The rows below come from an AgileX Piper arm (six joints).
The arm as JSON. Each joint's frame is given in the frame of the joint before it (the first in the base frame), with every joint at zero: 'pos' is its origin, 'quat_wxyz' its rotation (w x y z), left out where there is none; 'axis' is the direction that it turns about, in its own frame. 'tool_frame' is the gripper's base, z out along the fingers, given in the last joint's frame.
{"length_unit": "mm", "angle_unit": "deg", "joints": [
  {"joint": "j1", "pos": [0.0, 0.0, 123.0], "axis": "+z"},
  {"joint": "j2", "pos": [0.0, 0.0, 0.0], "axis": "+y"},
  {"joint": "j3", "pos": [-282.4, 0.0, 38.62], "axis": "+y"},
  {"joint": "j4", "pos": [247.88, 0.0, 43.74], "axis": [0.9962, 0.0, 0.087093]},
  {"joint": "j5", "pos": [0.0, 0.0, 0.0], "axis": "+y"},
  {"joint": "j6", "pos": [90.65, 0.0, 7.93], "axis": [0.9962, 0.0, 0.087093]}
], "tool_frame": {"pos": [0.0, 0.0, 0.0], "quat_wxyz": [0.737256, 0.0, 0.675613, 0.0]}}
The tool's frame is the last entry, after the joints.
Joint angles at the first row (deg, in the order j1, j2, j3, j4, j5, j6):
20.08, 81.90, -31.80, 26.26, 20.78, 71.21
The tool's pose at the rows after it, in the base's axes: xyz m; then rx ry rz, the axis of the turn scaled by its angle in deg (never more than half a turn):
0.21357, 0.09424, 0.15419, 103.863, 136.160, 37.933
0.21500, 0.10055, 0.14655, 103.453, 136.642, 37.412
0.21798, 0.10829, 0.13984, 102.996, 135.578, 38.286
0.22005, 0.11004, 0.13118, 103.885, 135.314, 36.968
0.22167, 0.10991, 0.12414, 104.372, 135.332, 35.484
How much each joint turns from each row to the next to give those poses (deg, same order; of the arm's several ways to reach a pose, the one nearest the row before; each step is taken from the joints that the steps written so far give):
0.15, 2.81, 0.01, 1.03, -0.35, -0.16
1.59, 2.13, -0.01, 0.74, -2.09, 0.00
1.90, 2.15, -0.10, 1.52, -3.55, 0.00
0.42, 2.24, 0.00, 0.58, -1.61, 0.06
0.00, 1.74, 0.00, -0.04, -1.00, 0.04

